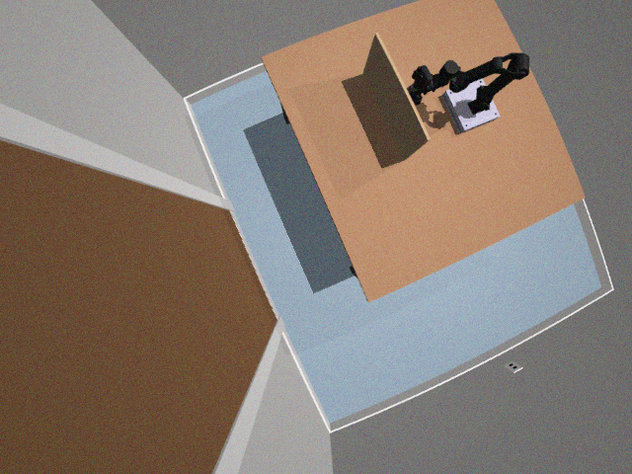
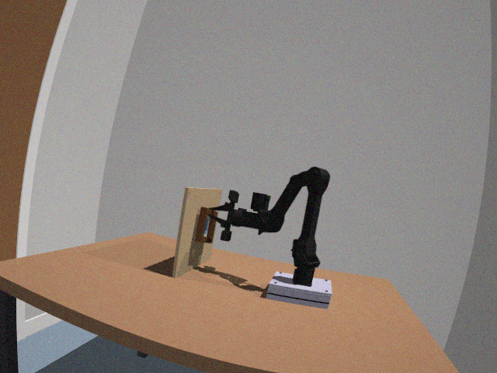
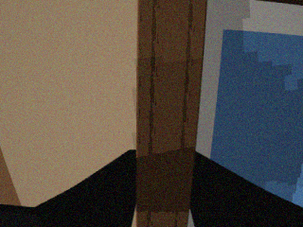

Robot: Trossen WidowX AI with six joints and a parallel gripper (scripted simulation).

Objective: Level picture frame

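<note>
The picture frame lies 5 cm below my gripper tip and 1 cm to the left of it. From my gripper tip the other things lie so: wall panel: 7 cm below, 2 cm ahead, 1 cm to the right.
</note>
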